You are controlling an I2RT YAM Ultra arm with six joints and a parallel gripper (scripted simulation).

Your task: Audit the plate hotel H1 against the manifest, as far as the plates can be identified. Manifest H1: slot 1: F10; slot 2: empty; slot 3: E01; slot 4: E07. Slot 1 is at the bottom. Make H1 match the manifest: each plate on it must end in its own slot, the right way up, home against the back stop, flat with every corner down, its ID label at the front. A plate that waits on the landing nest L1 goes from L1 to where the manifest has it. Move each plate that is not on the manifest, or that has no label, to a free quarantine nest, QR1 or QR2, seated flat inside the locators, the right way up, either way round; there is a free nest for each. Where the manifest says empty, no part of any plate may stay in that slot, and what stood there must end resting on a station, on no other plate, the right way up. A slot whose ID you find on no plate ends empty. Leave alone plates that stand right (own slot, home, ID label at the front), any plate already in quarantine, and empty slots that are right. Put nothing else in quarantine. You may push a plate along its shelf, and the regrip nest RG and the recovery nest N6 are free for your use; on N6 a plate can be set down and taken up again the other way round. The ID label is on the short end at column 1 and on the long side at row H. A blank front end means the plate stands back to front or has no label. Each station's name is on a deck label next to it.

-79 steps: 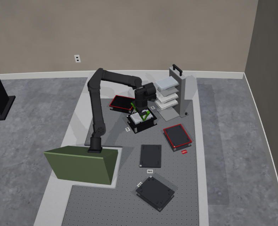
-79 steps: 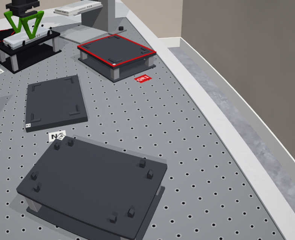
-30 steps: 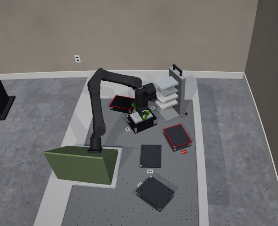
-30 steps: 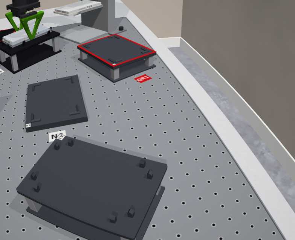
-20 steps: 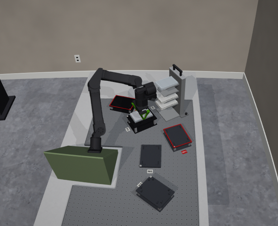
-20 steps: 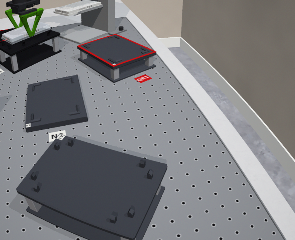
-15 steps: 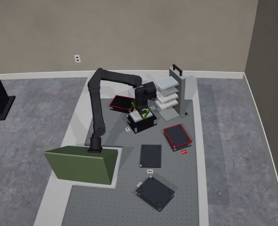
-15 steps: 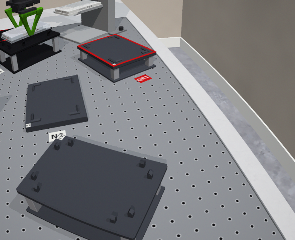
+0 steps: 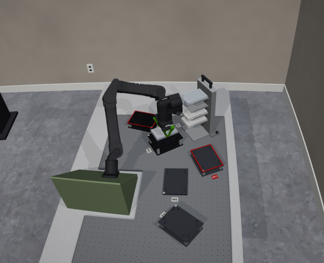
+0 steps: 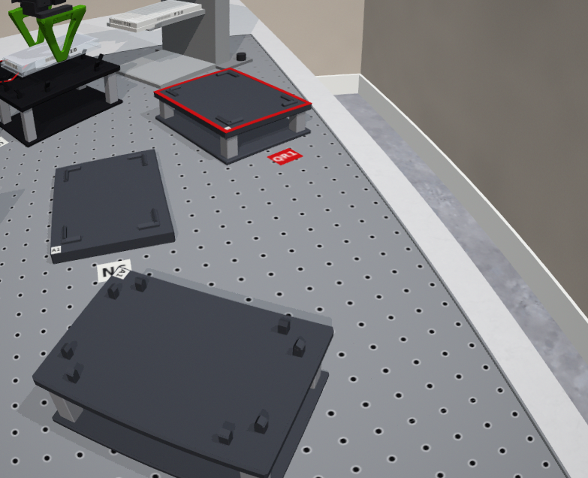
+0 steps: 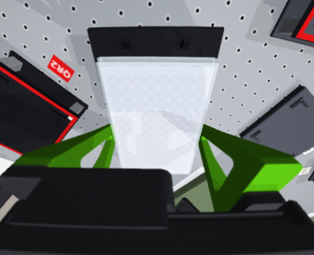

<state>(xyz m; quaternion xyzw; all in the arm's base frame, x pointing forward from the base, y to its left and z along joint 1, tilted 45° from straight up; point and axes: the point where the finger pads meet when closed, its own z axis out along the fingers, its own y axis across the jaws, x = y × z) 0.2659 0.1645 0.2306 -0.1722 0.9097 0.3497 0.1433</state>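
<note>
The black regrip nest RG lies 50 mm below my hand. The rest, counted from my hand: clear well plate: right at my hand; H1 deck label: 150 mm to the left, 100 mm below, 80 mm ahead; red-rimmed nest QR2: 180 mm to the left, 120 mm behind, 70 mm below.
</note>
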